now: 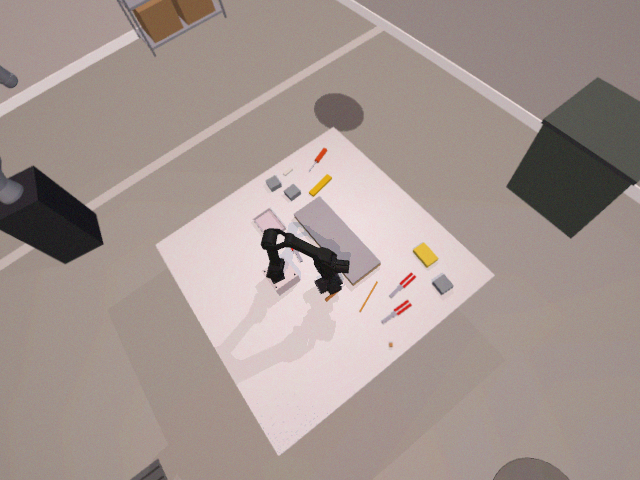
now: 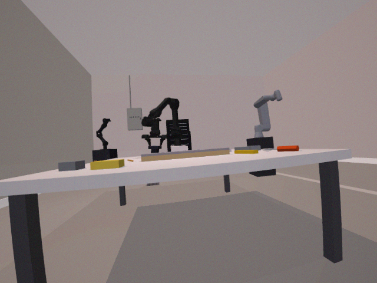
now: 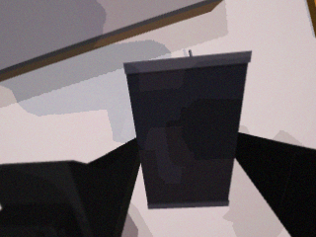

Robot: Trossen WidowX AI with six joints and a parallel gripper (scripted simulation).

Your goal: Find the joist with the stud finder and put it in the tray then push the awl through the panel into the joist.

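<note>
Right now my gripper tip is 30 mm short of the square light and 40 mm above it. Also, from my gripper tip: orange pencil: 140 mm ahead, 140 mm to the right, 70 mm below; stud finder: 20 mm ahead, 30 mm below; awl: 20 mm ahead, 40 mm to the right, 60 mm below.
</note>
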